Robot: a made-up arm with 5 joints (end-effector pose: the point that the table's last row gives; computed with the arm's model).
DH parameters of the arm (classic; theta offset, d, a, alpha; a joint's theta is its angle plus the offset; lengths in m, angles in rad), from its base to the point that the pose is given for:
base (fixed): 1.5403 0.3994 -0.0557 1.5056
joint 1: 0 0.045 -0.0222 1.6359
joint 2: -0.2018 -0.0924 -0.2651 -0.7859
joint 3: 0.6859 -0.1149 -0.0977 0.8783
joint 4: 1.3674 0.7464 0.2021 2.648
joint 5: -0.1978 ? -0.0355 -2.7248
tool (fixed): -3.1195 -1.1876 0 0
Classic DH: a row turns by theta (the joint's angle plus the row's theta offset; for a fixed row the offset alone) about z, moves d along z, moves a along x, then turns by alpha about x.
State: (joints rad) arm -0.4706 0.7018 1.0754 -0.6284 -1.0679
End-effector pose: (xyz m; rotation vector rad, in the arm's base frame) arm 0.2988 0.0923 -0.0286 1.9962 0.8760 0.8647
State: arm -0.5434 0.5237 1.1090 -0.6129 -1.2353
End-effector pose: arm 0.2947 0.1741 -0.0220 2.0817 0.8788 0.8562
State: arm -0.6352 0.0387 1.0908 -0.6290 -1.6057
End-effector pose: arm 0.1291 0.3377 -0.0560 2.2679 1.0994 0.6889
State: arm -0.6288 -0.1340 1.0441 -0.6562 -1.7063
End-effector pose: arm 0.0161 0.3590 -0.0675 2.2860 1.2658 0.6133
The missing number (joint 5, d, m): -1.1672
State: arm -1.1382 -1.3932 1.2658 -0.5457 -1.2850
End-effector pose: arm -0.4957 -0.0546 0.2064 -1.6320 -2.5190 0.5235
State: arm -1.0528 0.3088 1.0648 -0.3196 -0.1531
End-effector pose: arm 0.0676 -0.4356 0.0527 1.1566 2.0680 0.2474
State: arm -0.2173 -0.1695 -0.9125 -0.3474 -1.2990
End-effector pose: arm -0.0341 -0.9535 0.0241 0.3327 2.5219 -0.1823
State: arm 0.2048 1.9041 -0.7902 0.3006 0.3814
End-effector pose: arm -0.8390 0.0152 0.0145 -1.9678 -1.9338 -0.2508
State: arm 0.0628 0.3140 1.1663 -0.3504 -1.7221
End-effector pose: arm 0.4045 0.4809 0.4470 -2.7967 -0.0998 -0.8633
